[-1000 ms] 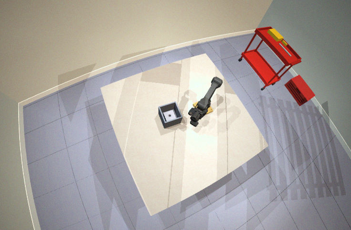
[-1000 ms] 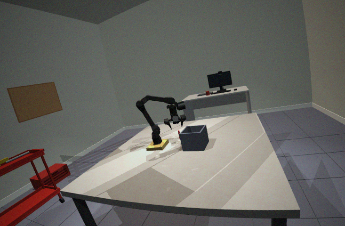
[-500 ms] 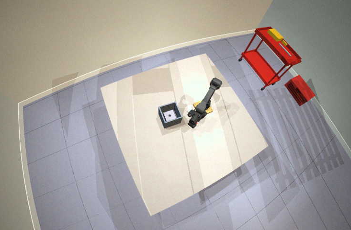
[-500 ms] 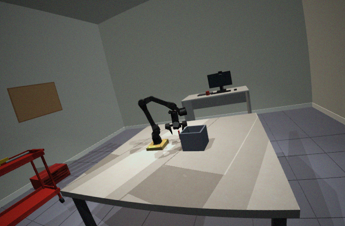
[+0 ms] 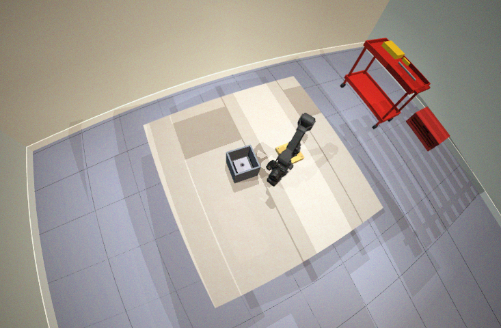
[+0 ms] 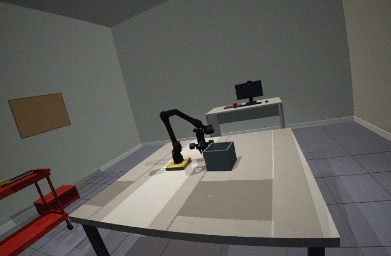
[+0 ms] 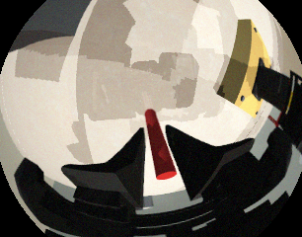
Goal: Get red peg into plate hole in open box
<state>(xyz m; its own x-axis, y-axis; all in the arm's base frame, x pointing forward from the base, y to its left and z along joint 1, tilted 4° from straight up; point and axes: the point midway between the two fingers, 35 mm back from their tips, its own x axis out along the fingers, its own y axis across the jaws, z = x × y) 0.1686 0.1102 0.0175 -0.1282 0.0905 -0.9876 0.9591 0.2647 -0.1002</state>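
Now: gripper tip 17 cm short of the pale plate, 18 cm to the left of it and 2 cm below it. From my gripper tip the other things lie so: red peg 1 cm above.
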